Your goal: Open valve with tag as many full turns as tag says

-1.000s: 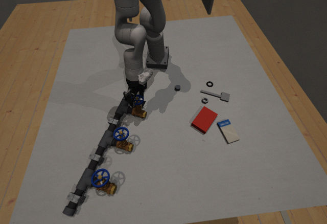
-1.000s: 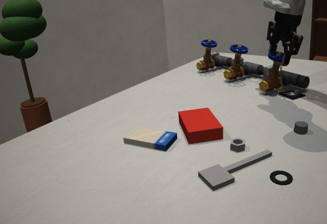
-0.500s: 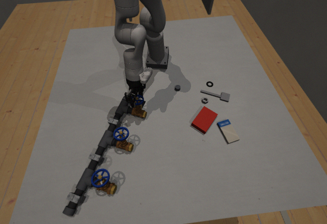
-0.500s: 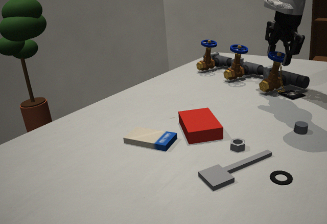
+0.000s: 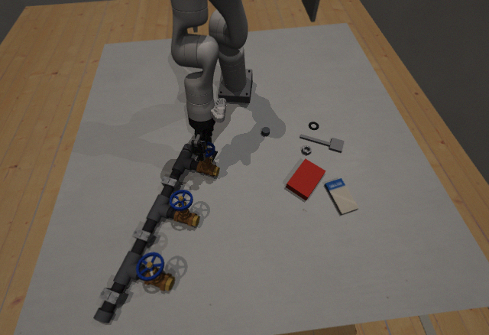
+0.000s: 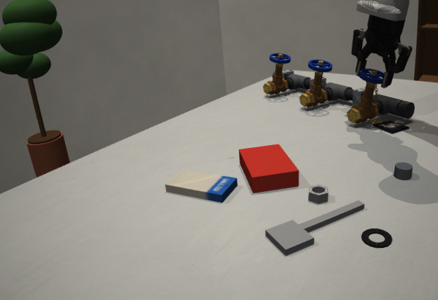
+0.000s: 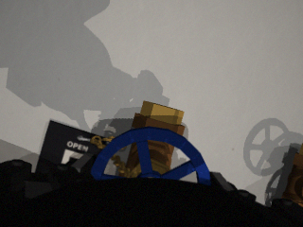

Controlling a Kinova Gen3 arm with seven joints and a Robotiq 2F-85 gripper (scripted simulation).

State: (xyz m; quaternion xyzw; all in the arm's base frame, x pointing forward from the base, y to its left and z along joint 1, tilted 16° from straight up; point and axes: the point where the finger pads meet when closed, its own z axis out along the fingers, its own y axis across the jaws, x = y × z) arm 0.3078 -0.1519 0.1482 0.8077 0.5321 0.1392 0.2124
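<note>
My gripper is now 12 cm above the black tag and 4 cm past it. The rest, counted from my hand: red block: 31 cm to the left, 13 cm ahead, 11 cm below; small grey cylinder: 23 cm to the left, 11 cm below, 10 cm behind; grey paddle-shaped tool: 44 cm to the left, 12 cm below.
</note>
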